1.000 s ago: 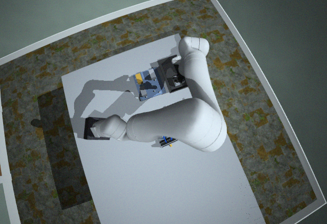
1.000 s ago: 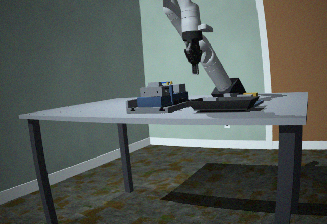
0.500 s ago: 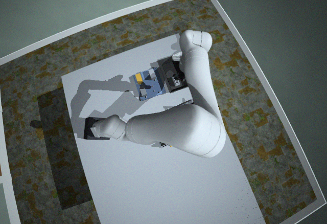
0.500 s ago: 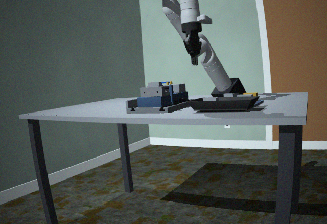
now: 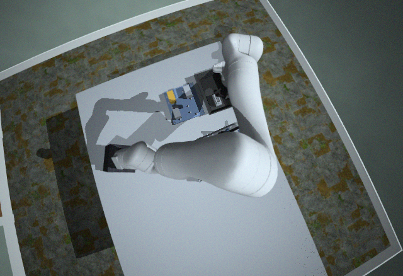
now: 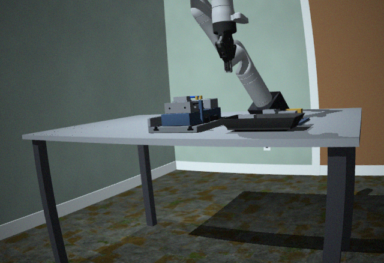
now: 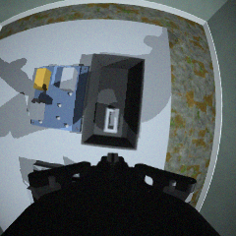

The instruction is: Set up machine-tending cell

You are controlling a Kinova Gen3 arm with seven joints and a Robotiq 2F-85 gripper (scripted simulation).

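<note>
Right now the vise is 150 mm behind my hand, 160 mm to the right of it and 160 mm below it. Also, from my hand: brass blank (170 mm behind, 210 mm to the left, 170 mm below).
</note>
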